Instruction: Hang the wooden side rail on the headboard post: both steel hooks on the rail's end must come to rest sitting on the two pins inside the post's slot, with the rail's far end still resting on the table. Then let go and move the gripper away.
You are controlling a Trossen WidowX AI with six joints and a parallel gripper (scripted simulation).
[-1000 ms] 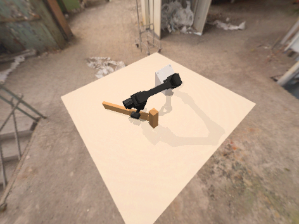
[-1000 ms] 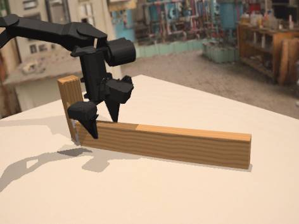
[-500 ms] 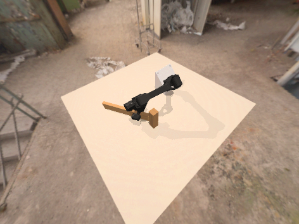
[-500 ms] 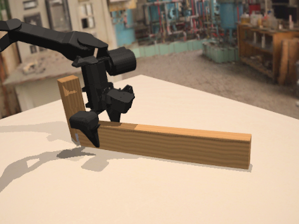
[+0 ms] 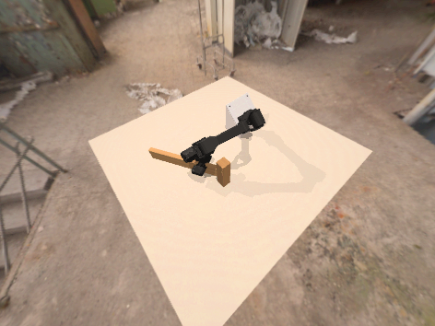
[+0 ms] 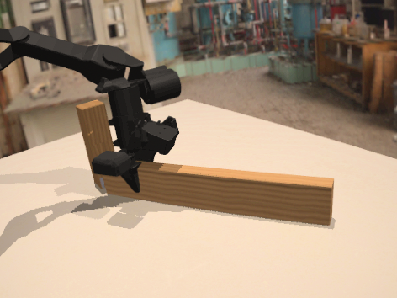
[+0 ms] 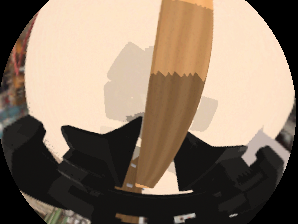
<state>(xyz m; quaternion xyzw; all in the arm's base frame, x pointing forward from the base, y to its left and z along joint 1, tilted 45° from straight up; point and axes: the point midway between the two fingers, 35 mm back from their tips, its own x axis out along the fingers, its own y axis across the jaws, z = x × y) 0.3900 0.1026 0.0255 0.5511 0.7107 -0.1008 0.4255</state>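
The headboard post is 12 cm to the left of my gripper tip, 6 cm above it and 3 cm behind it.
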